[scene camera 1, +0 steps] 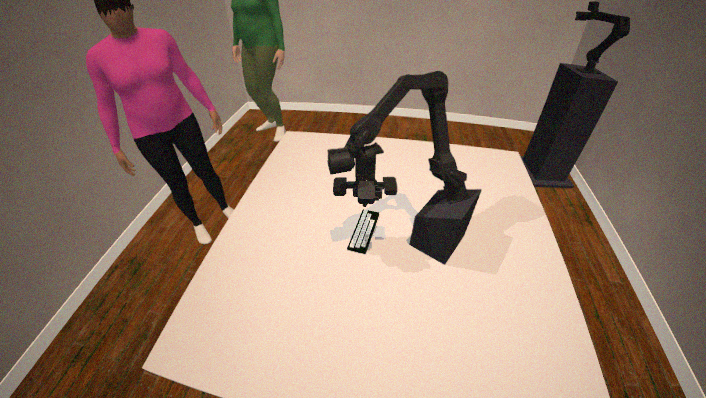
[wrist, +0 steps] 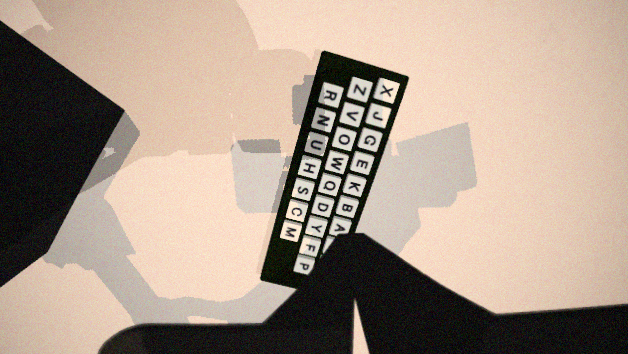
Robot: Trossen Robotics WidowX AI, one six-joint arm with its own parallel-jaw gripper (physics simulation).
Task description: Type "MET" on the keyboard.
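Frame: origin at the arm's base, x ahead, y left, z up, level; centimetres.
Where they show: gripper, between the fingertips: [scene camera 1: 364,206] [wrist: 350,246]; arm's base, origin of its link: [scene camera 1: 458,196].
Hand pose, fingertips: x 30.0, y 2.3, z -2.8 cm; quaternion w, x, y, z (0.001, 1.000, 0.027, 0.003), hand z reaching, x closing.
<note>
Each offset is from my fingertips to the top centre of the thing. Level surfaces: height alone.
The black keyboard @(dz -15.2, dx +0.1, dy -3.8 cm) [scene camera 1: 363,231] [wrist: 336,162] with white letter keys lies flat on the pale surface, slanted in the wrist view. Its M key @(dz -15.2, dx -2.8, dy -7.5 cm) [wrist: 290,232] shows at the lower end of the left row, and its E key @(dz -15.2, dx +2.7, dy -1.6 cm) [wrist: 362,163] in the right row. The T key does not show; my fingers cover the lower right part of the keyboard, just below the A key @(dz -15.2, dx +1.2, dy -7.1 cm) [wrist: 340,226]. My gripper [scene camera 1: 365,204] [wrist: 350,246] is shut and empty, tips together and pointing down. It appears above the far end of the keyboard in the scene view; the exact height is unclear.
The arm's dark base block [scene camera 1: 442,227] stands right of the keyboard on the pale surface @(dz -16.9 cm) [scene camera 1: 350,320]. A person in pink [scene camera 1: 145,85] and one in green [scene camera 1: 257,25] stand at the left and back. A dark pedestal [scene camera 1: 570,125] carries another arm [scene camera 1: 611,40].
</note>
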